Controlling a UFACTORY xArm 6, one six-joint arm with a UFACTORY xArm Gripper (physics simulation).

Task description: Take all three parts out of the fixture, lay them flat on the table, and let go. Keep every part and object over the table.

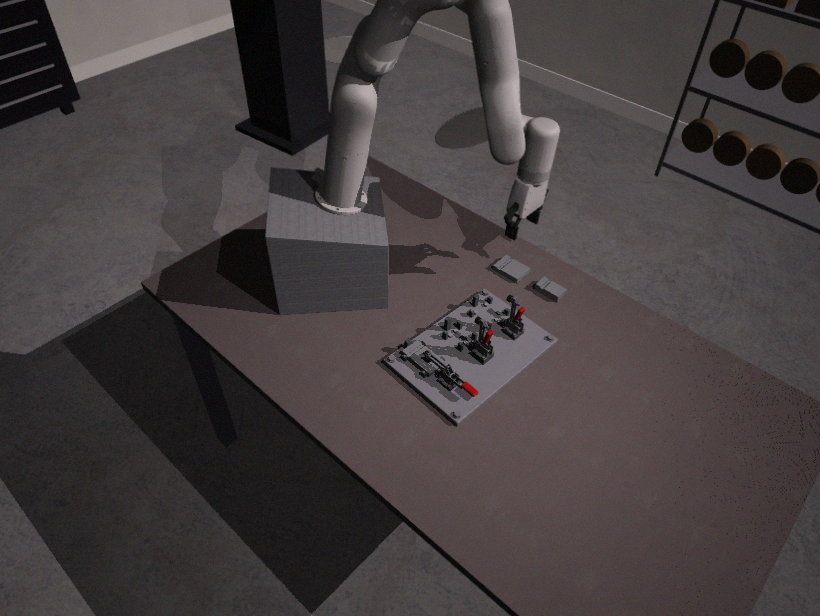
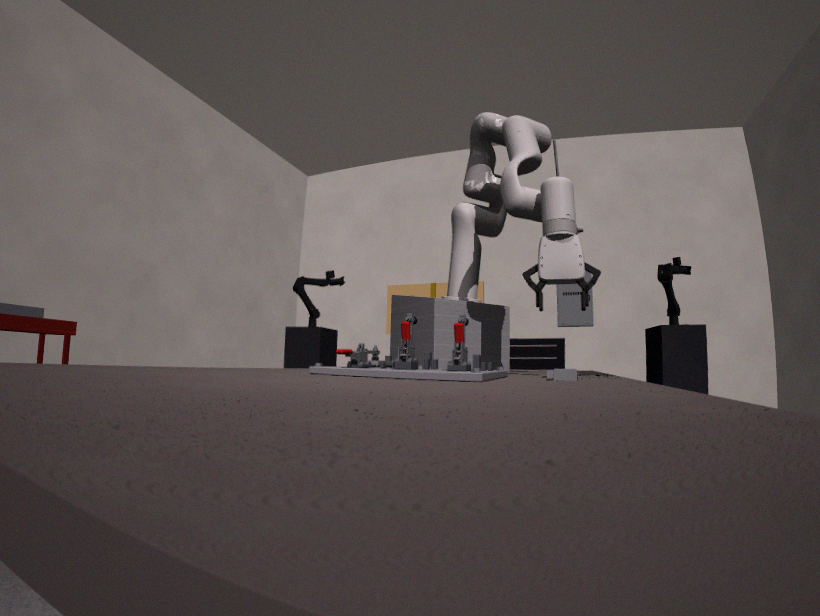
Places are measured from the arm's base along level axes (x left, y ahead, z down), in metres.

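Pixels of known places: gripper, between the fingertips: [image 1: 521,229] [image 2: 562,310]; arm's base, origin of its link: [image 1: 340,199] [image 2: 461,301].
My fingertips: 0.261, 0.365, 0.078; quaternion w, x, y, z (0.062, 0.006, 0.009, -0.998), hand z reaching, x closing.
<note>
For each thing: its top centre in the pictures, then the offset to it from my fingertips, as dx, dy, dz. "spot": a spot on its surface instead. Level surfaces: height alone.
- fixture plate, centre of its top: [image 2: 412,369] [image 1: 472,348] -0.311, +0.064, +0.127
- table, height of its surface: dz +0.142
- clamp with a red handle, a spot on its surface: [image 2: 344,351] [image 1: 475,390] spot: -0.429, +0.142, +0.095
- larger grey part, centre of its top: [image 1: 511,266] -0.003, -0.005, +0.127
- smaller grey part, centre of its top: [image 2: 564,369] [image 1: 551,286] -0.013, +0.116, +0.122
The fixture plate [image 1: 503,371] [image 2: 397,375] lies on the table [image 1: 596,450] [image 2: 410,464]. One grey part [image 1: 416,354] sits in it at the left end, beside a clamp with a red handle [image 1: 469,388] [image 2: 344,351] that lies low. Two other clamps have upright red handles [image 1: 489,336] [image 1: 520,312] [image 2: 405,330] [image 2: 458,332]. A larger grey part [image 1: 511,268] and a smaller grey part [image 1: 549,289] [image 2: 565,374] lie flat on the table, apart, beyond the fixture's far corner. My gripper [image 1: 523,228] [image 2: 562,307] is open and empty, above the table near the larger part.
The grey pedestal block [image 1: 331,275] [image 2: 412,324] under the arm stands left of the fixture. The far table edge runs close behind the two loose parts. A shelf rack [image 1: 673,131] and a dark column [image 1: 281,72] stand on the floor beyond the table.
</note>
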